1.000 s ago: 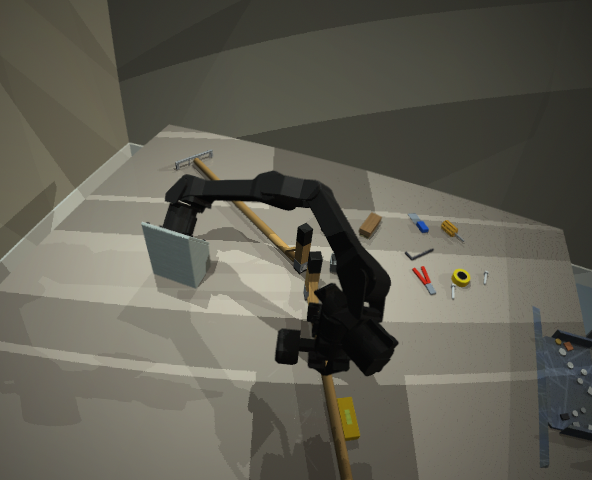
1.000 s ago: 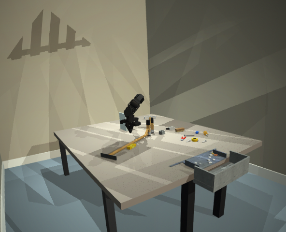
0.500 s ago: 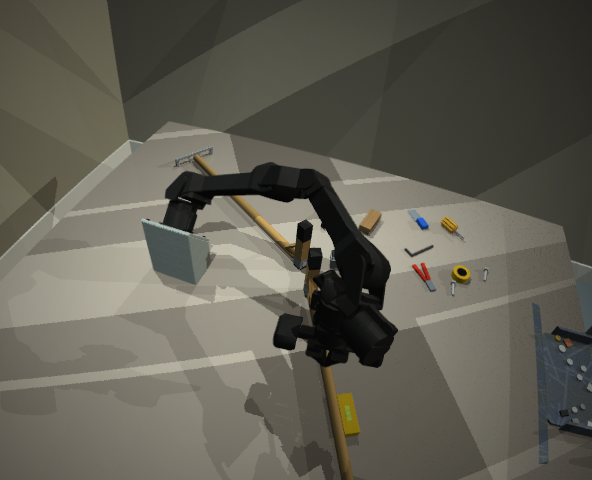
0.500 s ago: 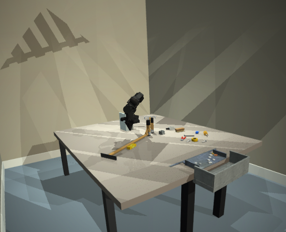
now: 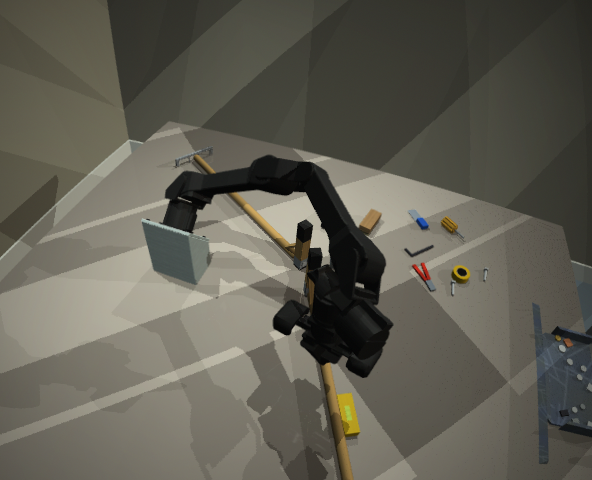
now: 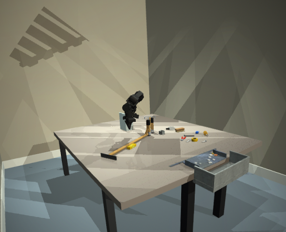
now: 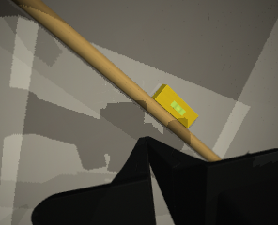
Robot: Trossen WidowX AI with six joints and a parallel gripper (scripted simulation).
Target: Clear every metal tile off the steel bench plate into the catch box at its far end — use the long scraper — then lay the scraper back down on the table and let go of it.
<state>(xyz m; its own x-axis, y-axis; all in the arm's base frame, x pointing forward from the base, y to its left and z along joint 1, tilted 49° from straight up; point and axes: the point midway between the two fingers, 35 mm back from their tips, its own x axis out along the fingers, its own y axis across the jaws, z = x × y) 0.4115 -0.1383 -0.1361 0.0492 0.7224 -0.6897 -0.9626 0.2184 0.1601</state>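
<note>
The long scraper is 60 mm below my gripper tip, 30 mm ahead of it and 10 mm to the right of it. The rest, counted from my gripper tip: small grey box: 370 mm to the left, 120 mm below, 50 mm behind; then yellow spirit level: 110 mm below, 90 mm ahead, 30 mm to the right; then hex key: 490 mm to the left, 150 mm ahead, 120 mm below.
</note>
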